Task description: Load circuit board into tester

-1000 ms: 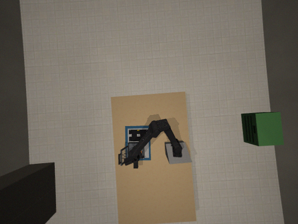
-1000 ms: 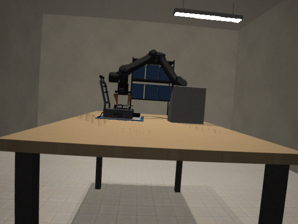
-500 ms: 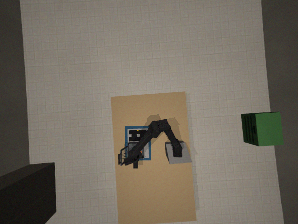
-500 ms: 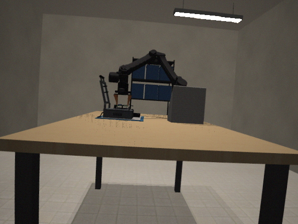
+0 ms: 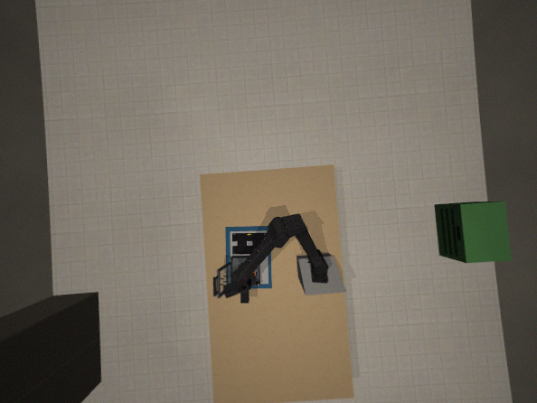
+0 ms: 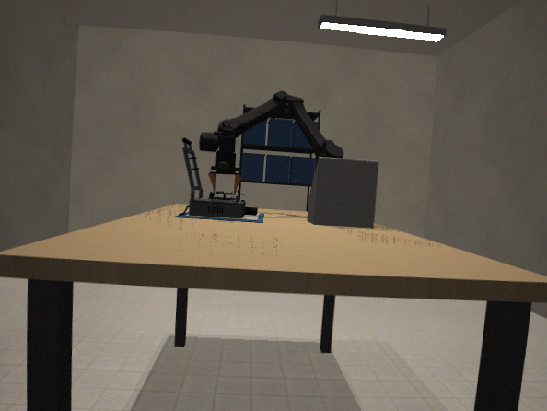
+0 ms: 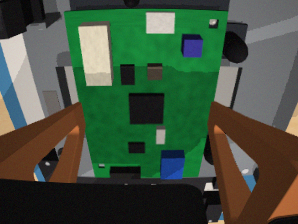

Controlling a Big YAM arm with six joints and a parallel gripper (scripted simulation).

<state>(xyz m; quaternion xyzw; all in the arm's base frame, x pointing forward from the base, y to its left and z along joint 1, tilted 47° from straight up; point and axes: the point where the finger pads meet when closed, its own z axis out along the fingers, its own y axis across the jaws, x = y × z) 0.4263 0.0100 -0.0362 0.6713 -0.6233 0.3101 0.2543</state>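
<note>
Right now my hand is right at the green circuit board. Also, from my hand: black latch hook: 60 mm behind, 60 mm to the left; dark pin plate: 10 mm ahead, 10 mm to the left, 20 mm below; tester lid: 130 mm ahead, 90 mm above.
</note>
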